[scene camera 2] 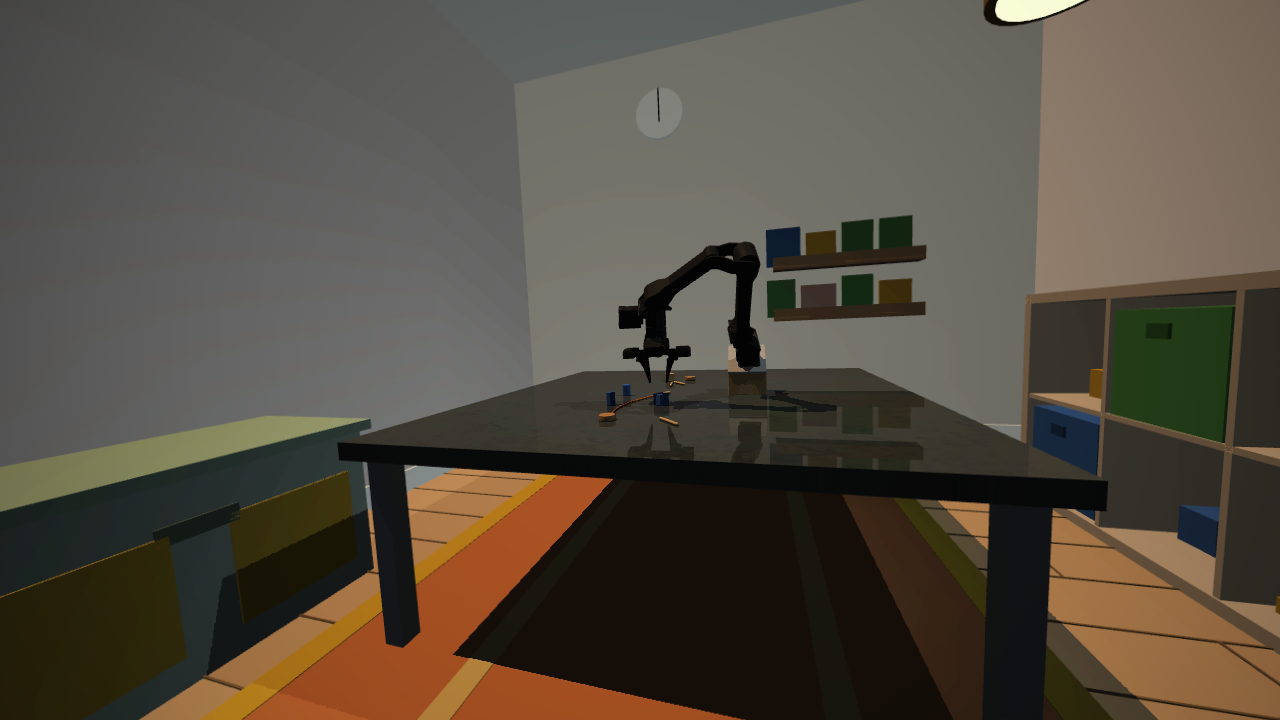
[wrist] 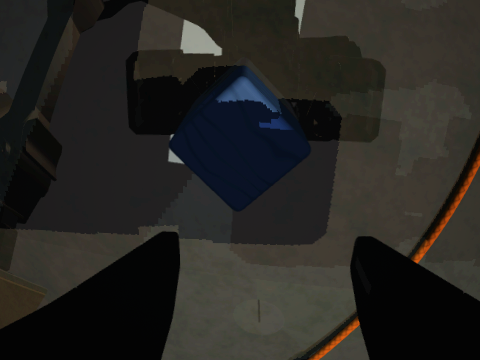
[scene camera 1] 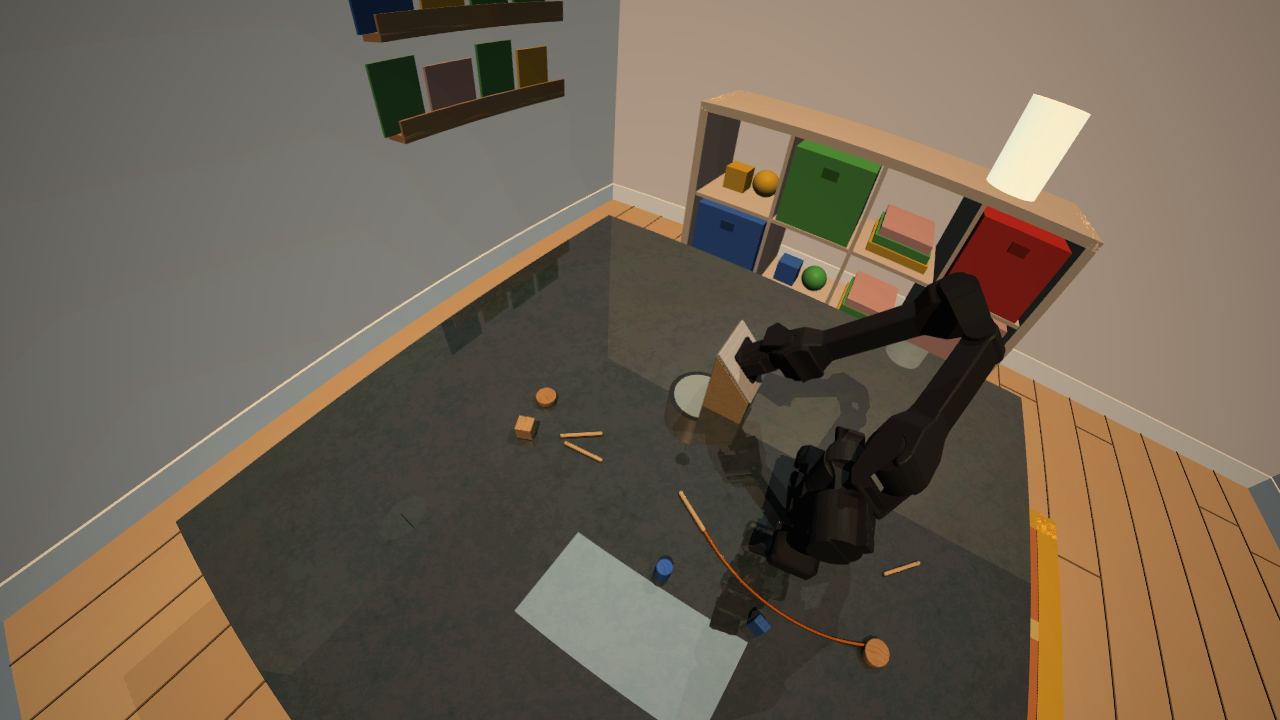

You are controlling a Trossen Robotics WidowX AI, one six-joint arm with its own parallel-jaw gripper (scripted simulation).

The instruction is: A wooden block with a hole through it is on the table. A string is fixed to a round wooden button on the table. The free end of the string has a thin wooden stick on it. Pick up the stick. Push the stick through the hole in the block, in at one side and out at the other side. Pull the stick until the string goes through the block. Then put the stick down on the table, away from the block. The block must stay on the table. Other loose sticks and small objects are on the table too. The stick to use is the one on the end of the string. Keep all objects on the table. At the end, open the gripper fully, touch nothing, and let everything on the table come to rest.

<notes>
I see my gripper [scene camera 1: 785, 529].
My gripper shows as well in scene camera 2 [scene camera 2: 658, 382] and in the wrist view [wrist: 267, 251].
</notes>
